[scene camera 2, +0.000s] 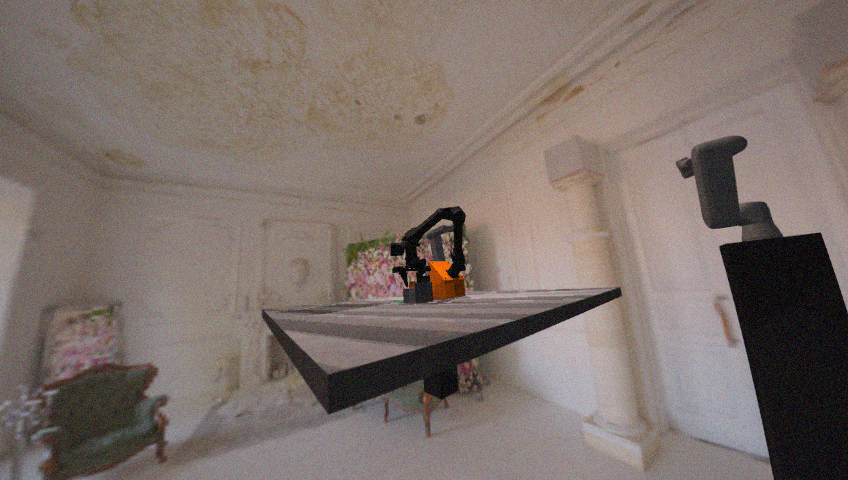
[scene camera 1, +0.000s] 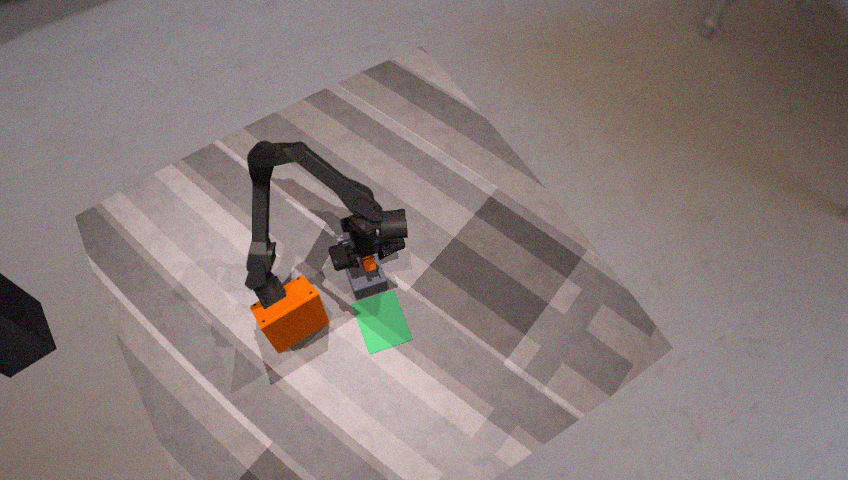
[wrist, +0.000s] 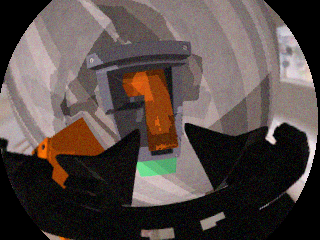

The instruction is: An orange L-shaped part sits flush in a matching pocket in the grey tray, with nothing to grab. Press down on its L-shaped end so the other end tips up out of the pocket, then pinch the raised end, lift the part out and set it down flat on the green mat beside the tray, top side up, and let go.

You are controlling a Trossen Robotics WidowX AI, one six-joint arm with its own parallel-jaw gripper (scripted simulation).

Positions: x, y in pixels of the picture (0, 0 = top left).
Labels:
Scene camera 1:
my gripper: 369, 262
green mat: 380, 318
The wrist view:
my gripper: 162, 129
orange L-shaped part: 161, 130

